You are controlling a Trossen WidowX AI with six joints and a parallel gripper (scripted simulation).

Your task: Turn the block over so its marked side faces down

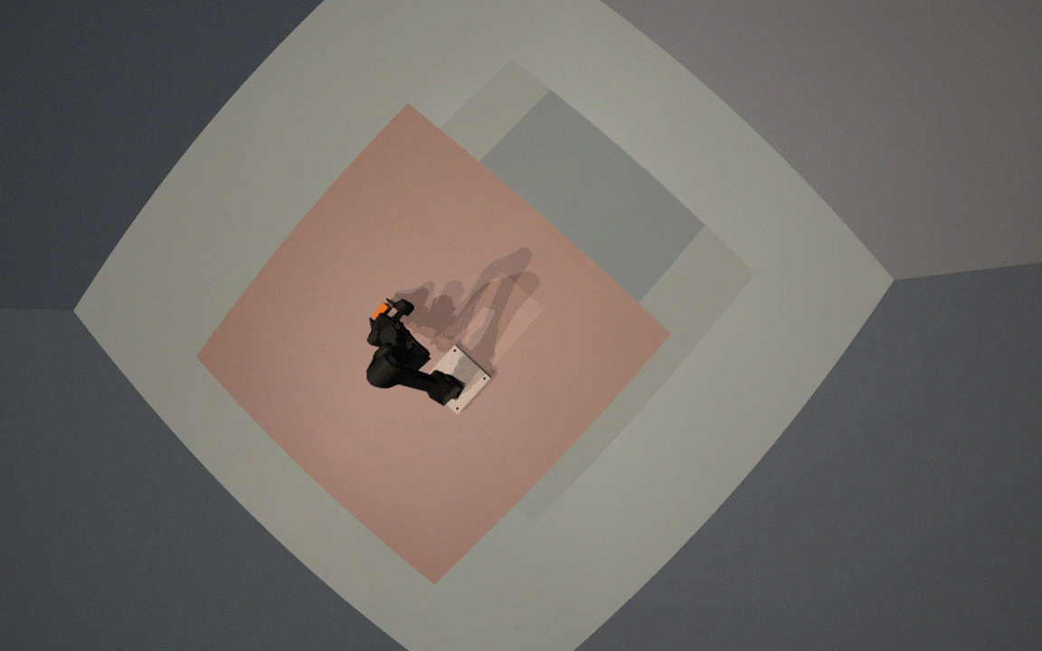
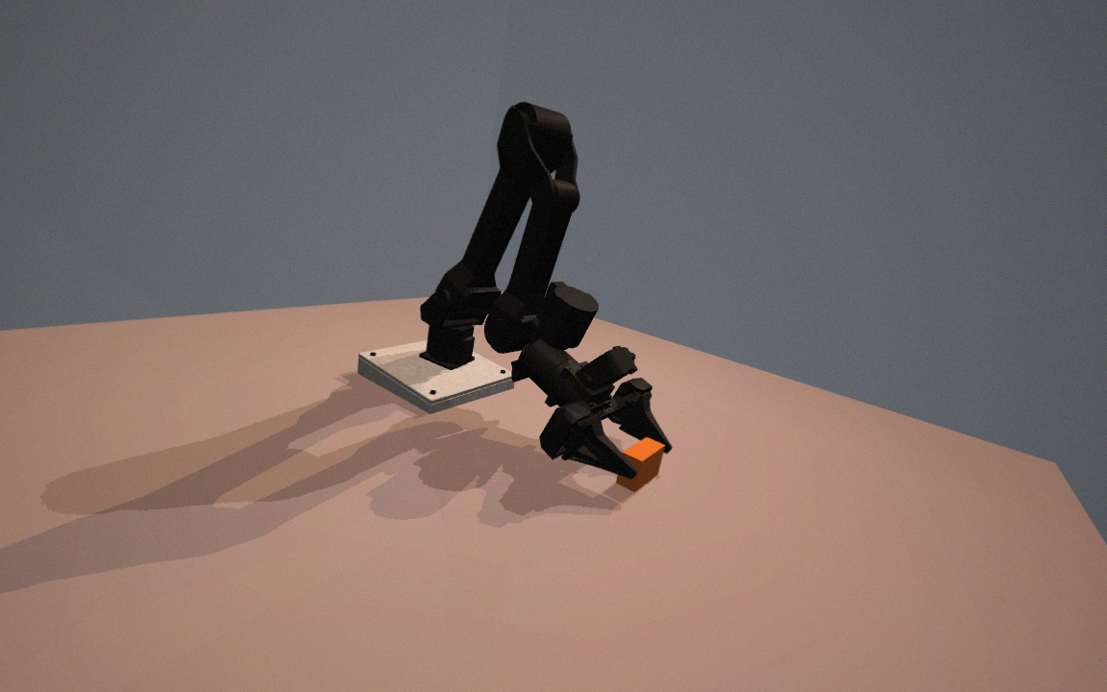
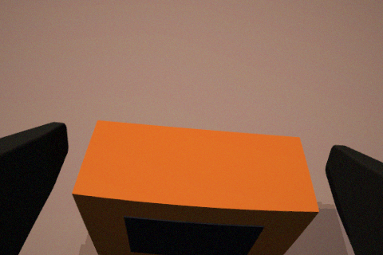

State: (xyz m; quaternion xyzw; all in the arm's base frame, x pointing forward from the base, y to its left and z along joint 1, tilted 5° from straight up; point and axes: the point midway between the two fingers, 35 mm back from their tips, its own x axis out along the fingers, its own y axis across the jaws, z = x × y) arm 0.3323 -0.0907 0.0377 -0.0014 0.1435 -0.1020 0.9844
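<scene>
Right now my gripper tip is 2 cm past the orange block, 1 cm to the right of it and 1 cm above it.
</scene>
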